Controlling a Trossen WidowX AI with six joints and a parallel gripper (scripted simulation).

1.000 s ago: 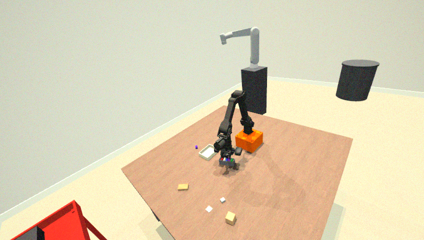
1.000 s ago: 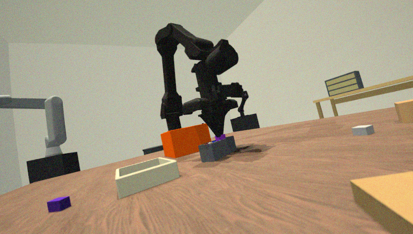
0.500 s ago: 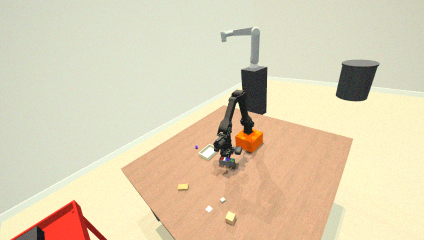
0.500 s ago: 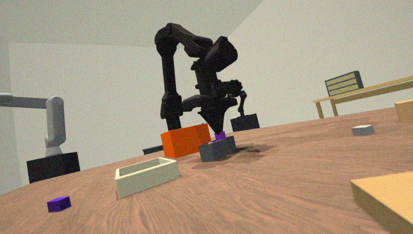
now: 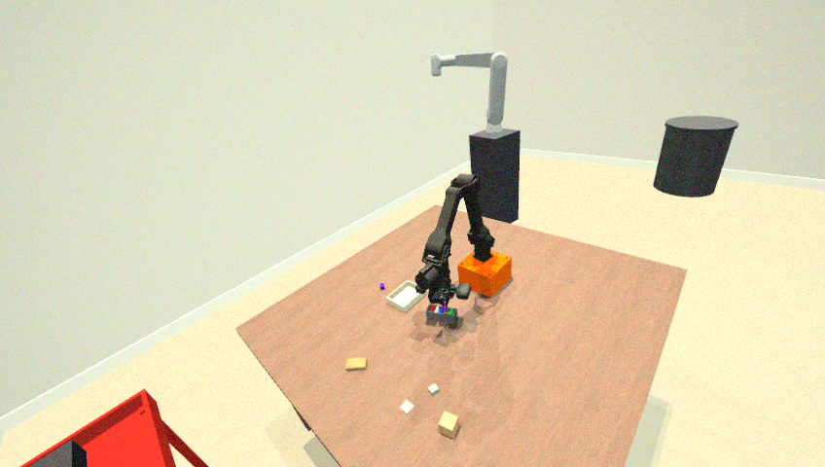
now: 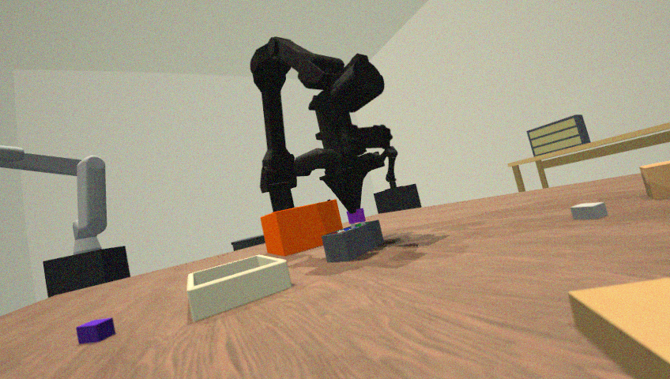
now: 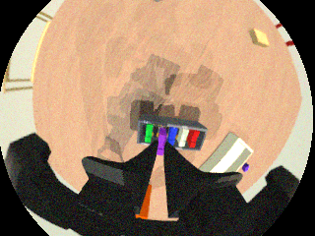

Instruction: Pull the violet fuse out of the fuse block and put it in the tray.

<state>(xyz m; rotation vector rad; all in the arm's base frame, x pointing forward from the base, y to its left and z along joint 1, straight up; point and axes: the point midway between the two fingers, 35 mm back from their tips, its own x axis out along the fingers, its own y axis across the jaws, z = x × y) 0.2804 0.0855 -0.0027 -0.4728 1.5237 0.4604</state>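
Now: the cream tray 20 cm to the right of my gripper tip, 6 cm below it and 5 cm ahead of it.
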